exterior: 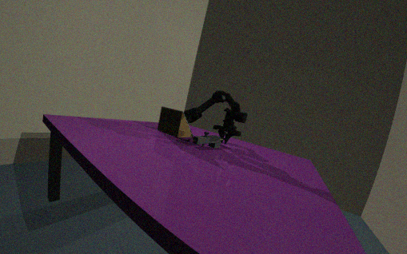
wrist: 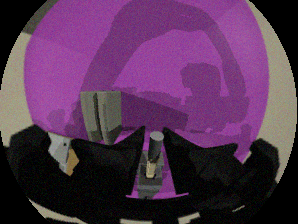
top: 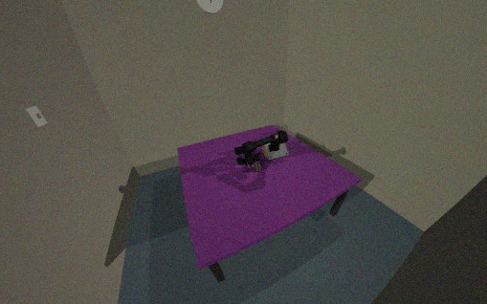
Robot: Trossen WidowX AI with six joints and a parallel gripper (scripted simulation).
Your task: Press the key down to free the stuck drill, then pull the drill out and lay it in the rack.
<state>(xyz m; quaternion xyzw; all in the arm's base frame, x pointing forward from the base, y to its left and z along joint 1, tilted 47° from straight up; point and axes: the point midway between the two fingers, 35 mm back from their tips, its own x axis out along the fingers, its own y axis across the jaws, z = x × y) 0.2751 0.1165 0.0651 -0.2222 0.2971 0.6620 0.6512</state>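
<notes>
The drill is 5 cm to the right of my gripper tip and 3 cm above it. From my gripper tip the other things lie so: grey fixture block: 15 cm to the right, 1 cm behind, 1 cm above.
</notes>
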